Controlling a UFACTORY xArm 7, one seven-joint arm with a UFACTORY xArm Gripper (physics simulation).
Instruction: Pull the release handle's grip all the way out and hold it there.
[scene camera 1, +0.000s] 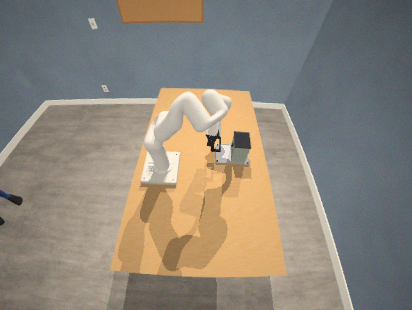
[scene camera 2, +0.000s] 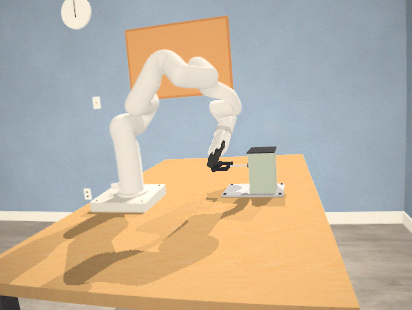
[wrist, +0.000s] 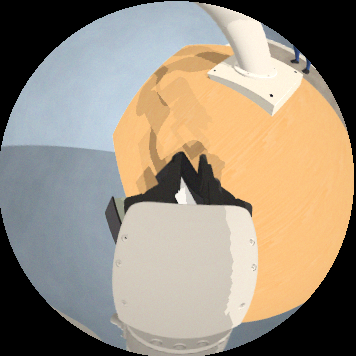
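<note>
The release handle is a black loop-shaped grip (scene camera 1: 216, 149) (scene camera 2: 227, 164) (wrist: 188, 169) on a thin pale rod (scene camera 2: 240, 165), which comes out of the side of a pale green box (scene camera 1: 240, 152) (scene camera 2: 262, 173) with a black top. A stretch of the rod shows between the grip and the box in the second scene view. My gripper (scene camera 1: 215, 144) (scene camera 2: 216, 167) (wrist: 189, 161) is shut on the grip at its side away from the box, above the base plate. The fingers hide part of the grip.
The box stands on a light grey base plate (scene camera 1: 224, 159) (scene camera 2: 234, 191) on the wooden table (scene camera 1: 240, 225) (scene camera 2: 280, 260) (wrist: 280, 200). My arm's white base (scene camera 1: 145, 178) (scene camera 2: 111, 204) (wrist: 280, 92) is bolted to the table at the left in both scene views.
</note>
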